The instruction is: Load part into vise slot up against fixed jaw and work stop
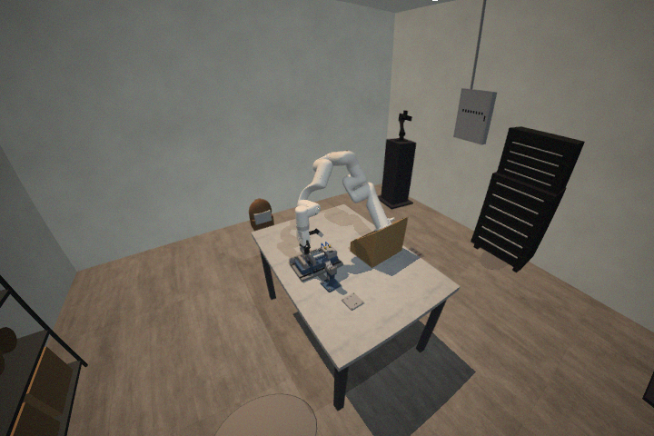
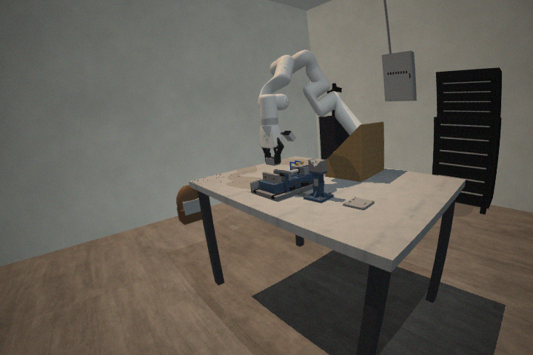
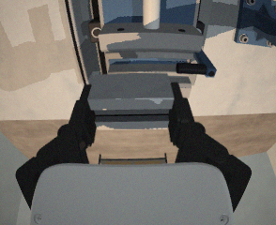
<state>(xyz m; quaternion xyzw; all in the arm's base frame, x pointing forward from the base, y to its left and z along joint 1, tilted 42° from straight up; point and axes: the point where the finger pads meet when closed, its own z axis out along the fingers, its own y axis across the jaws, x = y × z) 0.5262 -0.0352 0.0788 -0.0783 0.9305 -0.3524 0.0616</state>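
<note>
Now: hand right at the part. The rest, counted from my hand: moving jaw: 8 cm below, 3 cm behind, 2 cm to the left; air cylinder rod: 9 cm behind, 8 cm below, 1 cm to the left; work stop: 7 cm to the left, 6 cm below, 1 cm behind.
</note>
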